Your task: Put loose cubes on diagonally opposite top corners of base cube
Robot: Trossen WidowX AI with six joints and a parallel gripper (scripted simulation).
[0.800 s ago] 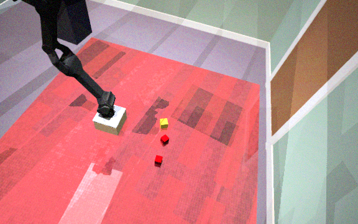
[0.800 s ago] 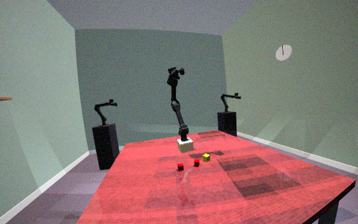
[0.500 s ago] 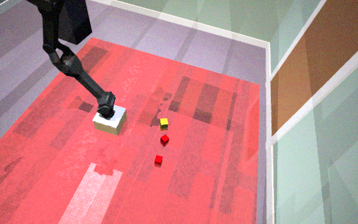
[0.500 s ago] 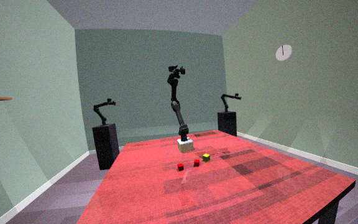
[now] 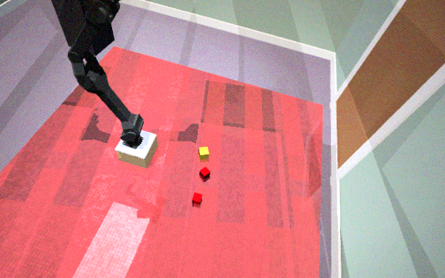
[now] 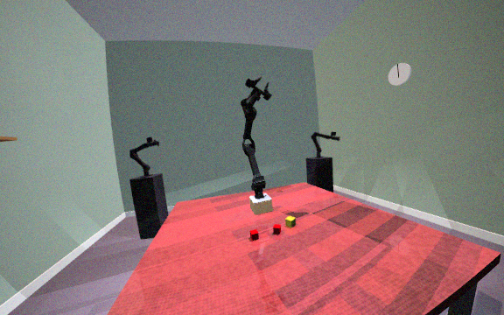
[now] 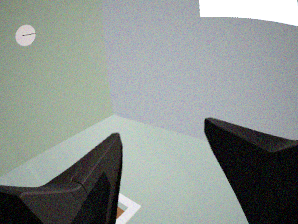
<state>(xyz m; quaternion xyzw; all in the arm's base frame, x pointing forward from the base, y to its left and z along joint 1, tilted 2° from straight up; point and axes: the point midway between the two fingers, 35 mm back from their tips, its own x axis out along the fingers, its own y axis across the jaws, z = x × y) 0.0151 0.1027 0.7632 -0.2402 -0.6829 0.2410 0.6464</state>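
The yellow base cube lies 860 mm below my gripper tip, 260 mm ahead of it and 10 mm to the left of it.
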